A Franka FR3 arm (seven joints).
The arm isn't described. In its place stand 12 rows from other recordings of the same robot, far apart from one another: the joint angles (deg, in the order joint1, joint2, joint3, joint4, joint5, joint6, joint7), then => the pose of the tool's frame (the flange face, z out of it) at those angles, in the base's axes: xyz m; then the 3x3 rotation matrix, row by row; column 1 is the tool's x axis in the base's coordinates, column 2 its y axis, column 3 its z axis.
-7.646 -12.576 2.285 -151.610 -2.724 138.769 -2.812 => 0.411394 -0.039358 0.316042; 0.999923 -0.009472 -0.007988; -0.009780 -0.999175 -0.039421; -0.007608 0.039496 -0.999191
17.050 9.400 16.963 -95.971 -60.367 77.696 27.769 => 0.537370 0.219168 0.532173; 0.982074 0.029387 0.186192; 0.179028 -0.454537 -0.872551; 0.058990 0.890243 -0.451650
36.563 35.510 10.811 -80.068 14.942 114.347 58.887 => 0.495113 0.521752 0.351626; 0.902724 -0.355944 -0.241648; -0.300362 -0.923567 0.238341; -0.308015 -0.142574 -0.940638
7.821 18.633 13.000 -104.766 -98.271 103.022 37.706 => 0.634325 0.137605 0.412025; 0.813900 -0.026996 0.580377; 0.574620 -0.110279 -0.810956; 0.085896 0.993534 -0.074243
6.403 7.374 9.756 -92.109 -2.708 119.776 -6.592 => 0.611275 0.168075 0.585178; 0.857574 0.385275 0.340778; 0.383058 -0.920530 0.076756; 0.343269 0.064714 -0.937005
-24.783 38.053 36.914 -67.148 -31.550 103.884 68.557 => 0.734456 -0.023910 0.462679; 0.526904 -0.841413 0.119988; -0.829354 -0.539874 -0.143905; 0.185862 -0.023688 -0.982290
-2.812 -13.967 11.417 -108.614 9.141 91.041 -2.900 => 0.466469 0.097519 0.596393; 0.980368 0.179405 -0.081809; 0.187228 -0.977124 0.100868; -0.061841 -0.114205 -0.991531
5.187 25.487 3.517 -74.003 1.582 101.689 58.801 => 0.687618 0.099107 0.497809; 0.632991 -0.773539 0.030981; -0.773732 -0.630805 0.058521; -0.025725 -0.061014 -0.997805
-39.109 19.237 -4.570 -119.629 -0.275 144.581 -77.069 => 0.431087 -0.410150 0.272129; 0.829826 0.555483 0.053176; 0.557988 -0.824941 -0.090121; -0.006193 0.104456 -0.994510
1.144 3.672 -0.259 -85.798 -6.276 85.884 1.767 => 0.567040 -0.003512 0.617503; 0.998008 -0.016431 -0.060904; -0.023089 -0.993633 -0.110278; -0.058704 0.111464 -0.992033
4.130 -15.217 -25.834 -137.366 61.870 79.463 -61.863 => 0.402502 -0.052039 0.442618; 0.901574 0.428028 -0.062897; 0.134822 -0.139835 0.980953; 0.411080 -0.892882 -0.183779
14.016 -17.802 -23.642 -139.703 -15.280 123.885 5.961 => 0.437982 -0.086704 0.410669; 0.994077 -0.108096 0.011227; -0.106437 -0.989243 -0.100348; 0.021954 0.098558 -0.994889
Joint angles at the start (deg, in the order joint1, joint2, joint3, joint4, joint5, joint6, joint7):
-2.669 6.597 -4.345 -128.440 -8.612 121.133 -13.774
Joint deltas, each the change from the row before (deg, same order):
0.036 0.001 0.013 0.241 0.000 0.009 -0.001
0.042 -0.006 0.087 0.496 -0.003 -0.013 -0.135
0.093 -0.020 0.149 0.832 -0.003 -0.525 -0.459
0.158 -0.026 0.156 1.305 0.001 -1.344 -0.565
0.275 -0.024 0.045 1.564 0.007 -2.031 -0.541
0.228 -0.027 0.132 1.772 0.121 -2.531 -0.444
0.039 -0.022 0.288 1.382 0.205 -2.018 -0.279
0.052 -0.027 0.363 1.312 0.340 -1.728 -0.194
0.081 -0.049 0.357 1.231 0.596 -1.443 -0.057
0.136 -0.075 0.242 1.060 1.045 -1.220 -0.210
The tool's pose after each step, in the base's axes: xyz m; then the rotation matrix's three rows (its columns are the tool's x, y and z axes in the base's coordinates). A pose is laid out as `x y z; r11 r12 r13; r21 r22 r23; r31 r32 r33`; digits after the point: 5 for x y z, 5 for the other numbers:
0.50491 -0.06865 0.30125; 0.94531 0.21673 -0.24377; 0.19565 -0.97472 -0.10788; -0.26099 0.05429 -0.96381
0.50792 -0.06784 0.30468; 0.94651 0.22076 -0.23534; 0.19992 -0.97370 -0.10931; -0.25328 0.05641 -0.96575
0.51184 -0.06625 0.31005; 0.94545 0.23122 -0.22949; 0.21049 -0.97123 -0.11137; -0.24864 0.05698 -0.96692
0.51662 -0.06433 0.31796; 0.94244 0.24332 -0.22935; 0.22226 -0.96830 -0.11398; -0.24982 0.05644 -0.96665
0.52113 -0.06248 0.32709; 0.93783 0.25402 -0.23654; 0.23212 -0.96566 -0.11673; -0.25807 0.05457 -0.96458
0.52540 -0.06023 0.33735; 0.93260 0.26170 -0.24853; 0.23911 -0.96384 -0.11767; -0.27033 0.05031 -0.96145
0.52842 -0.05785 0.34542; 0.92865 0.26609 -0.25846; 0.24353 -0.96289 -0.11633; -0.27982 0.04509 -0.95899
0.53159 -0.05437 0.35340; 0.92595 0.26969 -0.26438; 0.24797 -0.96215 -0.11301; -0.28485 0.03909 -0.95778
0.53480 -0.05019 0.36133; 0.92539 0.26956 -0.26643; 0.24997 -0.96248 -0.10554; -0.28488 0.03107 -0.95806
0.53742 -0.04580 0.36848; 0.92579 0.26740 -0.26723; 0.25220 -0.96345 -0.09033; -0.28162 0.01623 -0.95939

